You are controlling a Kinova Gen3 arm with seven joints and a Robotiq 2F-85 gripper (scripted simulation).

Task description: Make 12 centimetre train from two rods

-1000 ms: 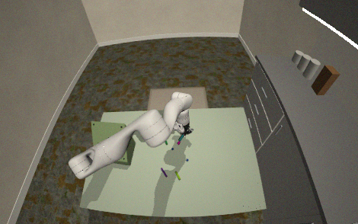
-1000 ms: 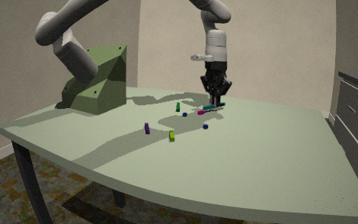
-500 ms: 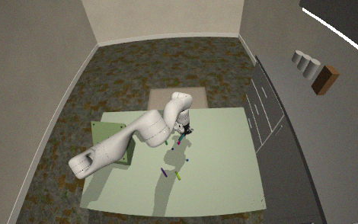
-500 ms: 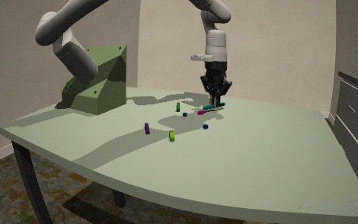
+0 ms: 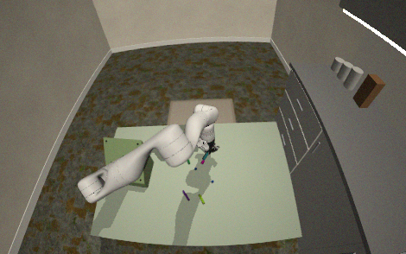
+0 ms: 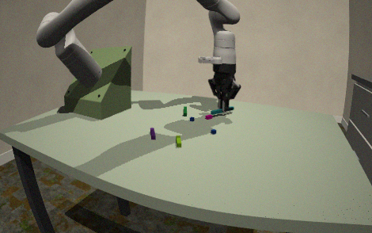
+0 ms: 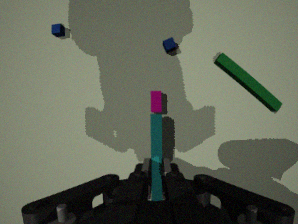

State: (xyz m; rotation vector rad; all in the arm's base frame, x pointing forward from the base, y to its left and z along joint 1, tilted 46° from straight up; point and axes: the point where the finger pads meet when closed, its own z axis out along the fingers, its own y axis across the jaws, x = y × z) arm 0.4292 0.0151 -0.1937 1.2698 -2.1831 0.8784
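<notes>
The turquoise rod lies 20 mm below my hand. Also, from my hand: magenta rod: 30 mm behind, 60 mm to the right, 30 mm below; then green rod: 120 mm behind, 30 mm to the right, 30 mm below; then lime rod: 30 mm behind, 270 mm to the right, 30 mm below.
</notes>
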